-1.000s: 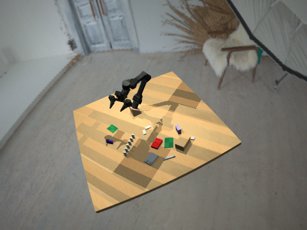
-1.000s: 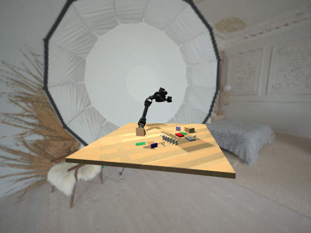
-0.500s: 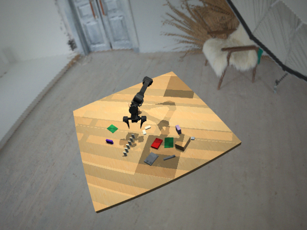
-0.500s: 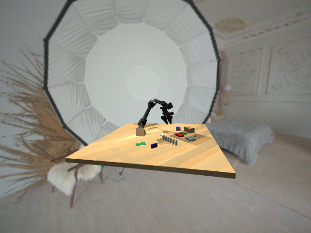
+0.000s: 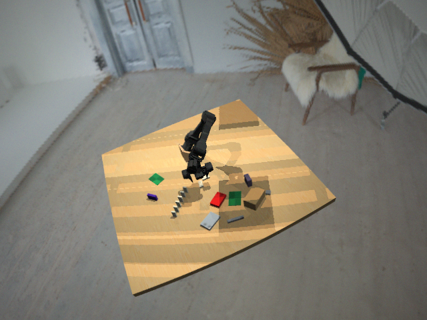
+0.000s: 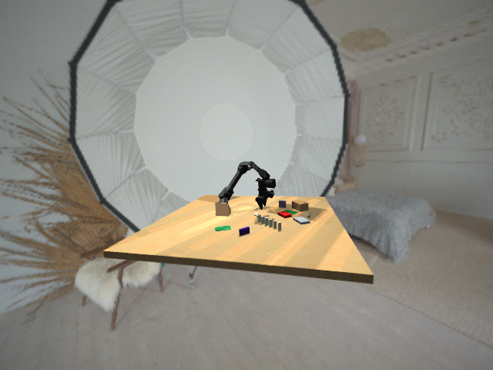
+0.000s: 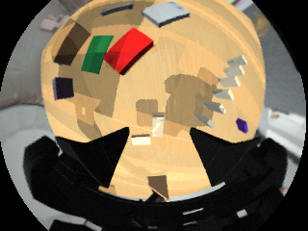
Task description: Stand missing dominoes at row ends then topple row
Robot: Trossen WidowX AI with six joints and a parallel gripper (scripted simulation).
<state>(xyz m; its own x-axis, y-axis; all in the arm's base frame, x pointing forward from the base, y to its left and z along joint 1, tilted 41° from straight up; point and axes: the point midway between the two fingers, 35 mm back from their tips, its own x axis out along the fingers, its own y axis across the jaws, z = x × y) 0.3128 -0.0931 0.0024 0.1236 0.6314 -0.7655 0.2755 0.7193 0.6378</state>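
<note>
The lilac block is 25 cm to the left of my gripper tip, 16 cm ahead of it and 4 cm below it. From my gripper tip the other things lie so: red tile: 16 cm ahead, 6 cm below, 2 cm to the left; purple block: 31 cm to the right, 12 cm behind, 5 cm below; grey plate: 26 cm ahead, 10 cm to the right, 6 cm below.
</note>
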